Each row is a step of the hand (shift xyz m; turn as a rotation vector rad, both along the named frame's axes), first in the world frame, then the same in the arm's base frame.
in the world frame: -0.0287 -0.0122 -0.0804 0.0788 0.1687 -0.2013
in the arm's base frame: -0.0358 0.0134 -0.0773 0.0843 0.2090 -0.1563
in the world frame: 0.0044 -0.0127 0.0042 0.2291 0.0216 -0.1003
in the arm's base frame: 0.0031 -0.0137 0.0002 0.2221 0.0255 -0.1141
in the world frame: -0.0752 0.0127 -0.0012 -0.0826 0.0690 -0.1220
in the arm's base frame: -0.0729 0.0200 0.0100 -0.0821 0.1078 -0.0900
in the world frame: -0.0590 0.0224 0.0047 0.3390 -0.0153 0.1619
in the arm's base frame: -0.0553 0.0260 0.0166 0.3453 -0.0930 0.1160
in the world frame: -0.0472 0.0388 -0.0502 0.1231 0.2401 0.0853
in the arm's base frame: -0.0455 0.0556 -0.0329 0.1578 0.1938 0.1328
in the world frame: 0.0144 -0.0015 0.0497 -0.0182 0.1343 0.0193
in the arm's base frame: 0.0177 -0.0166 0.0457 0.0000 0.1249 0.0561
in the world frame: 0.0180 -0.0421 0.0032 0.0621 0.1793 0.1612
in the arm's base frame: 0.0128 -0.0429 -0.0100 0.0954 0.1208 0.1957
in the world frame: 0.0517 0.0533 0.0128 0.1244 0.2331 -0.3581
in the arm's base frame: 0.0587 0.0423 0.0211 0.1260 0.3092 -0.2942
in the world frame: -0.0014 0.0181 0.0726 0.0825 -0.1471 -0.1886
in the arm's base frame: 0.0061 -0.0026 0.0745 0.0497 -0.0968 -0.2284
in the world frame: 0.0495 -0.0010 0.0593 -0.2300 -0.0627 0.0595
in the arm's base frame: 0.0532 -0.0222 0.0514 -0.2311 -0.0535 0.0642
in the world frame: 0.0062 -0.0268 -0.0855 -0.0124 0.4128 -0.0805
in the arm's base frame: -0.0034 -0.0027 -0.0897 0.0331 0.4181 0.0338
